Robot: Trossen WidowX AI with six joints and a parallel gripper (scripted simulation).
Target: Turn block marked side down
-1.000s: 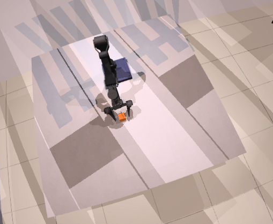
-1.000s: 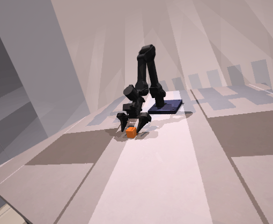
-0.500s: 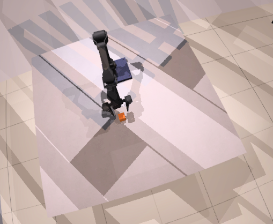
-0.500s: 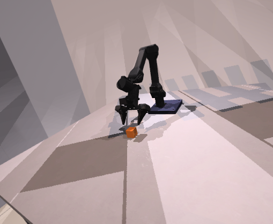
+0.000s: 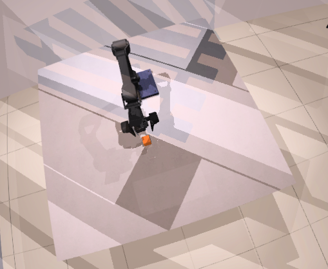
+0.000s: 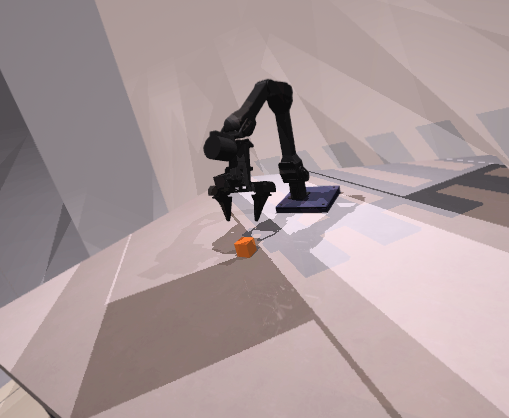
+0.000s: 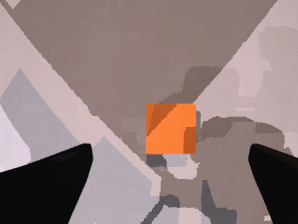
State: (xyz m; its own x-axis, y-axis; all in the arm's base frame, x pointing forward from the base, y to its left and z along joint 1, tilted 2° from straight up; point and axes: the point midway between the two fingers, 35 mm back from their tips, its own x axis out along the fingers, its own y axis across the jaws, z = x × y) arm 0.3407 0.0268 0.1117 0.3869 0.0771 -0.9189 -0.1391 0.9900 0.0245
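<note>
Now: gripper tip 70 mm above the orange block.
</note>
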